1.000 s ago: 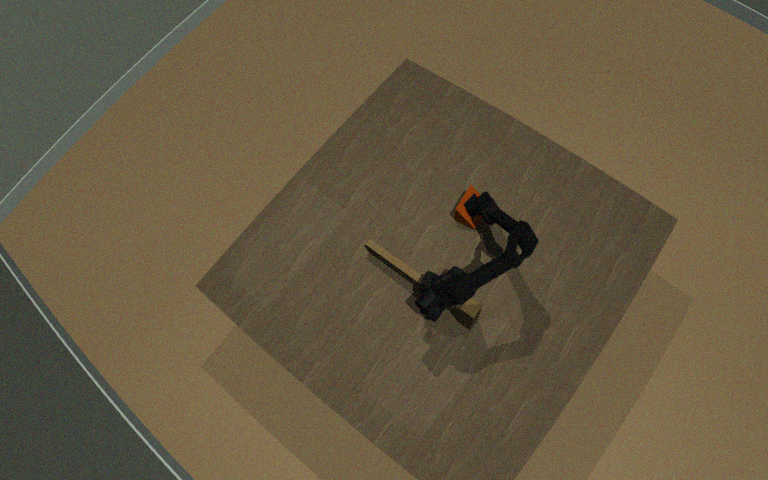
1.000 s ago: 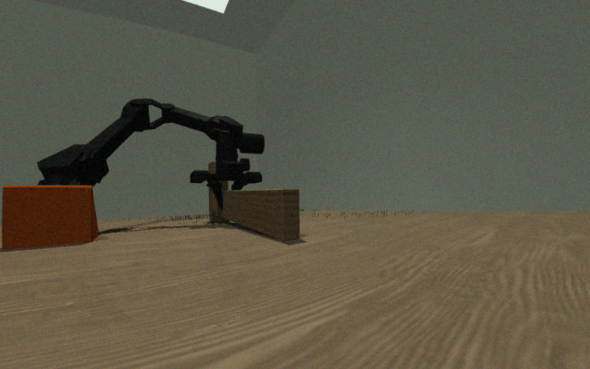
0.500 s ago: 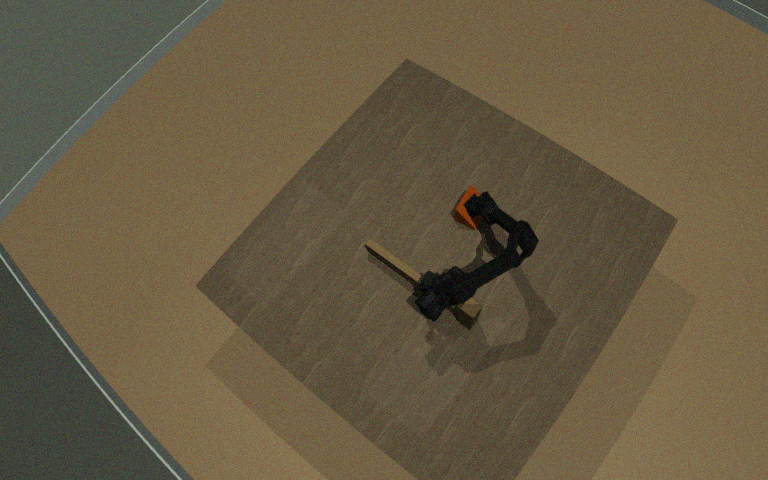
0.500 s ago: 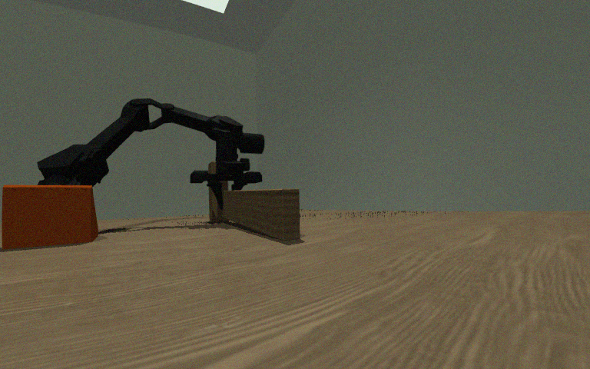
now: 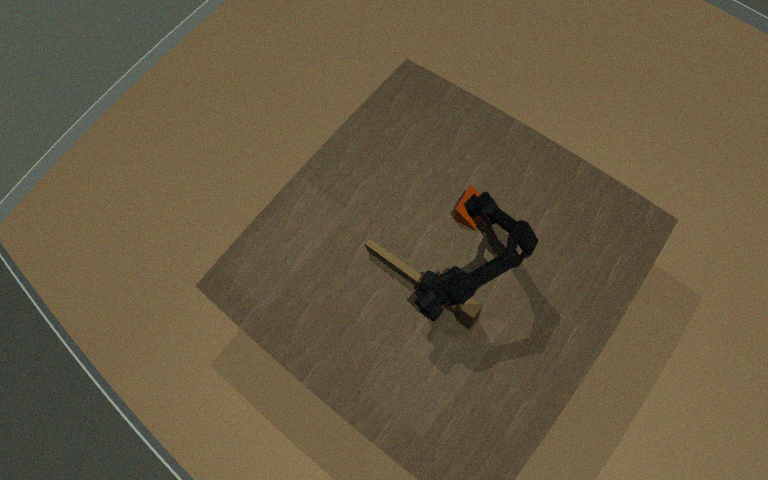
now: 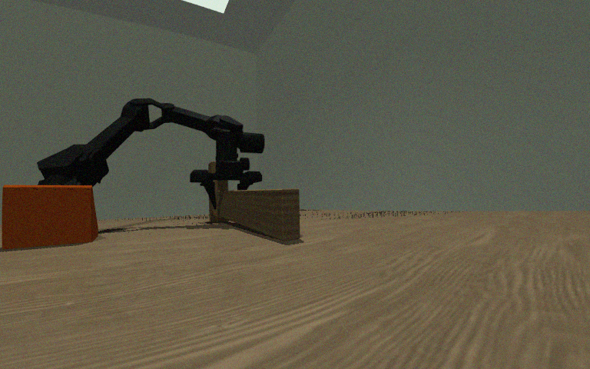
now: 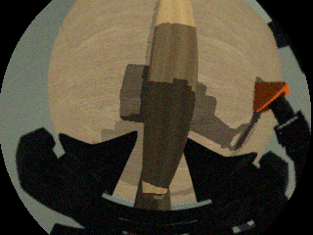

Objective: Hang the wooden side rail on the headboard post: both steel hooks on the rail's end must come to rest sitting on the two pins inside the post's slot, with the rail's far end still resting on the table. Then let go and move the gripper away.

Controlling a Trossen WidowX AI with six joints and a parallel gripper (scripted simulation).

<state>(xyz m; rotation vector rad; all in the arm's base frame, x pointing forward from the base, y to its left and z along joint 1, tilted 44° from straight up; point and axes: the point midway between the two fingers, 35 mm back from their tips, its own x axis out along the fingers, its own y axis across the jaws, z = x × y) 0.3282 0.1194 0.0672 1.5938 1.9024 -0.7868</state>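
Right now the headboard post is 100 mm to the left of my gripper tip and 50 mm above it.
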